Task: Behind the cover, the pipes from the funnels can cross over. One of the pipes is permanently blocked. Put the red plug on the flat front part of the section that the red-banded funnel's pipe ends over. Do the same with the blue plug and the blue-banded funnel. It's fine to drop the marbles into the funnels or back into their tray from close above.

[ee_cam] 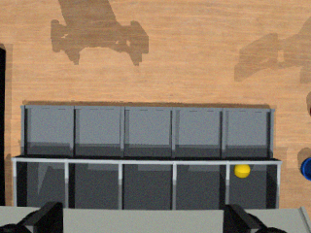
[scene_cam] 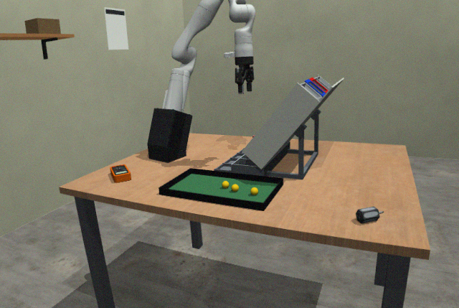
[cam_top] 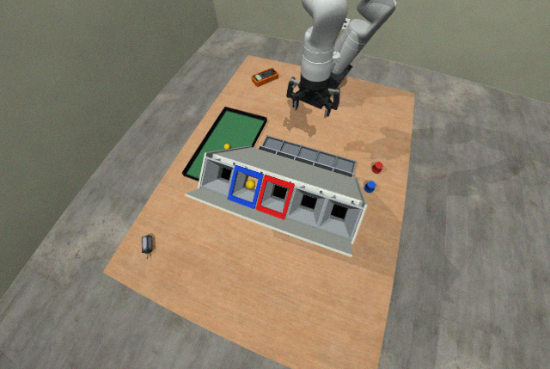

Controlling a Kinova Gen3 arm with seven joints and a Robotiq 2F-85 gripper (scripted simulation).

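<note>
Right now my hand is 330 mm to the left of the green tray, 290 mm above it and 20 mm short of it. The rest, counted from my hand: orange meter: 430 mm behind, 320 mm to the right, 280 mm below; then sloped grey cover: 150 mm ahead, 90 mm below.
</note>
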